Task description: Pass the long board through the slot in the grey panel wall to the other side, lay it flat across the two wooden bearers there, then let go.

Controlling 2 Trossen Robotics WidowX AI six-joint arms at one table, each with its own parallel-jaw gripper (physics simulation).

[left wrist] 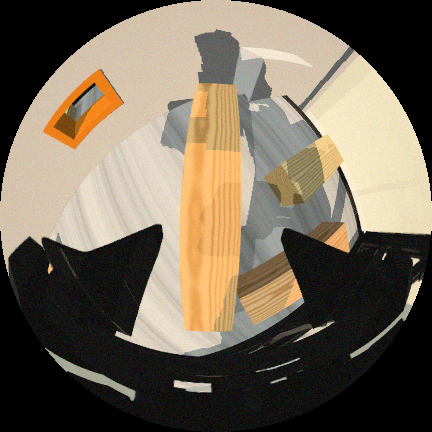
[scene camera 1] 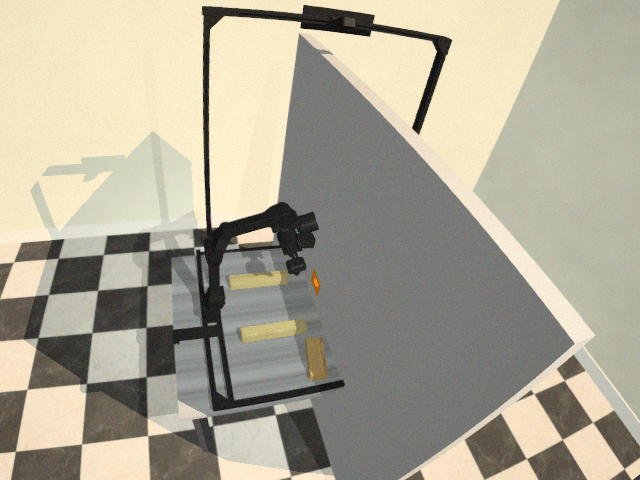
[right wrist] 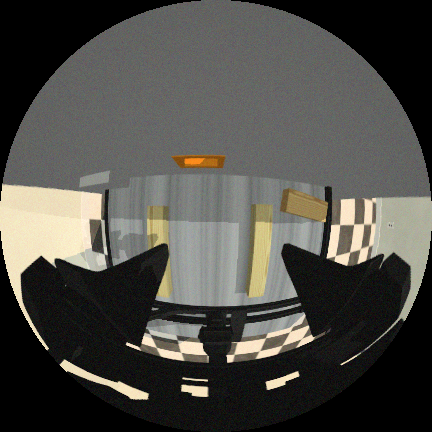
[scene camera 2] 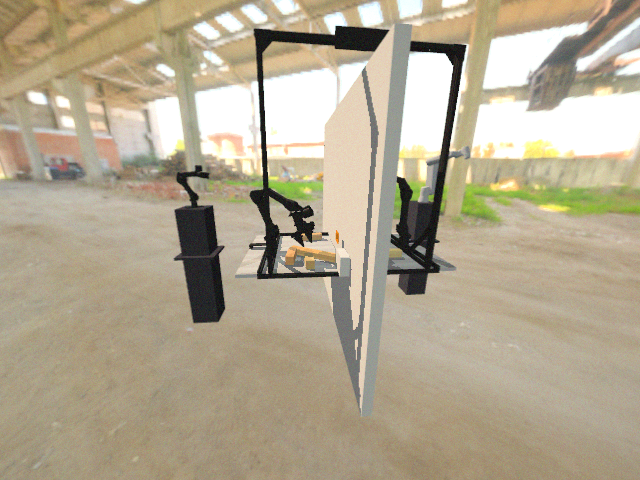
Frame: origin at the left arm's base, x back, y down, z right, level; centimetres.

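Seen in the pictures: left gripper, fingertip midpoint: [left wrist: 224, 232] [scene camera 2: 307, 244]; right gripper, fingertip midpoint: [right wrist: 227, 250]; right arm's base, origin of the base link: [scene camera 1: 211, 316] [right wrist: 215, 317] [scene camera 2: 403, 245].
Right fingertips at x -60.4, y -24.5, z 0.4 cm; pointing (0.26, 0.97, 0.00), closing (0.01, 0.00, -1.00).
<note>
Pixels of each thing's top centre, then the offset from my right fingertips to it. "*": a spot on its surface instead.
- long board, middle of its top: [left wrist: 211, 186] [scene camera 2: 314, 251] dx +33.0, dy +22.8, dz +12.1 cm
- orange-rimmed slot, surface spot: [left wrist: 114, 96] * dx +17.4, dy +17.9, dz +8.3 cm
- wooden block, middle of its top: [right wrist: 309, 205] [scene camera 1: 316, 355] dx +4.8, dy +22.6, dz -25.7 cm
- longer block, middle of its top: [left wrist: 310, 273] [scene camera 2: 291, 251] dx +47.0, dy +21.4, dz +16.4 cm
- pale block, surface spot: [scene camera 2: 343, 262] * dx +20.5, dy +19.1, dz +41.1 cm
The long board [scene camera 2: 316, 253] [left wrist: 210, 225] lies on the table on the left arm's side of the panel wall [scene camera 1: 413, 284] [scene camera 2: 351, 155] [left wrist: 150, 60] [right wrist: 215, 90]. My left gripper [scene camera 2: 306, 240] [left wrist: 224, 232] is open and empty above the board, which shows between its fingers in the left wrist view. The orange-rimmed slot [scene camera 1: 313, 274] [scene camera 2: 337, 236] [left wrist: 114, 96] [right wrist: 180, 160] is low in the wall, off to the board's left in the left wrist view. My right gripper [scene camera 1: 296, 266] [right wrist: 227, 250] is open and empty above the far side, over two parallel bearers: one [scene camera 1: 258, 280] [right wrist: 158, 222] and another [scene camera 1: 272, 330] [right wrist: 260, 250].
A wooden block [scene camera 1: 316, 359] [right wrist: 304, 205] lies by the wall beyond one bearer. On the board's side, one block [left wrist: 305, 175] and a longer block [left wrist: 270, 295] lie right of the board in the left wrist view. A pale block [scene camera 2: 343, 262] stands against the wall.
</note>
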